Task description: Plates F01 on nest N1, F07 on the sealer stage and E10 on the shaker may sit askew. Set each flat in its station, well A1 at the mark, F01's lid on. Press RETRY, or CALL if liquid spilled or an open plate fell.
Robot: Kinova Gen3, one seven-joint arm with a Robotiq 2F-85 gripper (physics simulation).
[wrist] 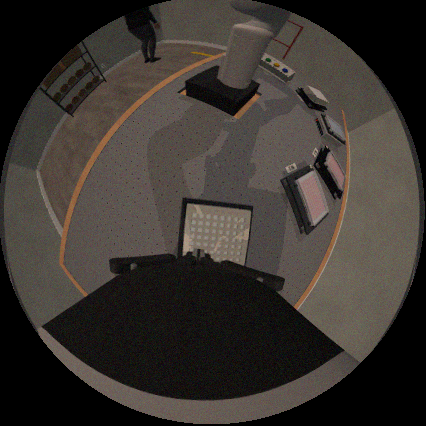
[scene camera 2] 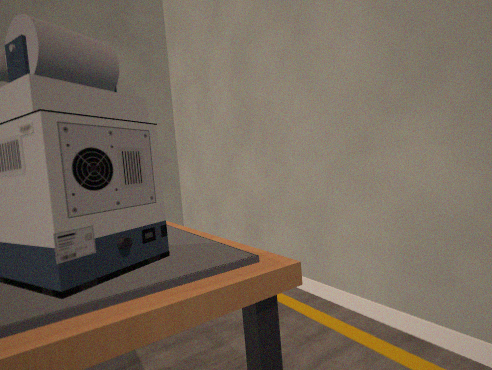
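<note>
My gripper [wrist: 197,255] is shut and empty, above the perforated deck. A pink-welled plate [wrist: 313,197] lies in a dark nest [wrist: 294,200] at the right in the wrist view. A second pink plate [wrist: 334,170] is in a dark nest behind it, close to the table edge. The labels beside them are too small to read surely, and I cannot tell which plate is F01. Farther back are a grey-topped device [wrist: 334,128] and a dark device with a pale block [wrist: 316,94]. A button box [wrist: 278,68] shows green, yellow and blue buttons. Lids and A1 marks cannot be made out.
A black-rimmed tray [wrist: 218,202] with a pale grid lies just beyond the fingertips. The arm's white column stands on a black base [wrist: 220,90]. In scene camera 2, a white and blue machine [scene camera 2: 107,170] with a roll on top stands near the table corner, its back showing.
</note>
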